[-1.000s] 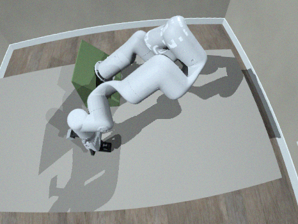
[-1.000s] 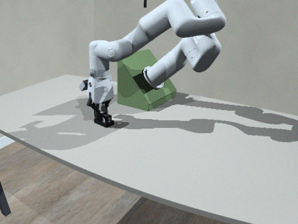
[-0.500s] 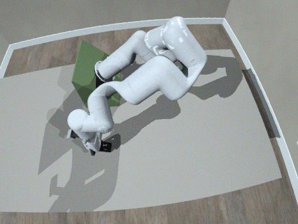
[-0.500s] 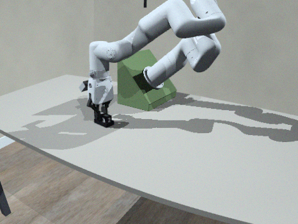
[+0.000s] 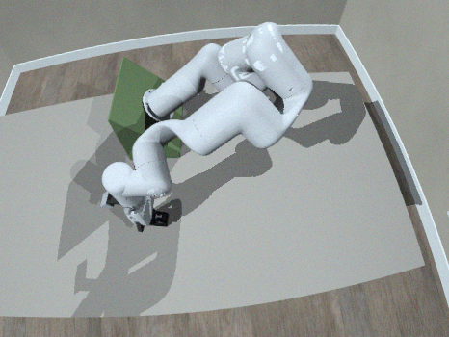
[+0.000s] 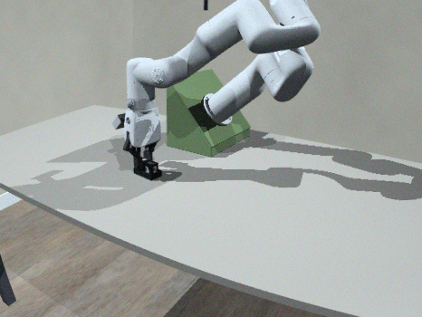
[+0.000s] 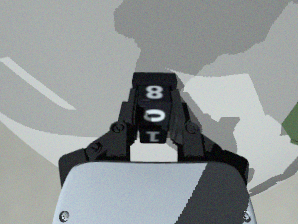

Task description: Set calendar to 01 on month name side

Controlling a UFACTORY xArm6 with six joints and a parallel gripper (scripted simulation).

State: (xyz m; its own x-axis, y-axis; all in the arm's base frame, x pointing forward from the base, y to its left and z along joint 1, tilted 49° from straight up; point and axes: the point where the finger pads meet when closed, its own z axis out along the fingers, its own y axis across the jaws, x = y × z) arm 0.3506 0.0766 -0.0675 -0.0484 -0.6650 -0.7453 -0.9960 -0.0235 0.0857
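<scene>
Right now my hand is 10 mm above the black cube. From my hand the other things lie so: black tray: 30 mm below, 20 mm to the left.
</scene>
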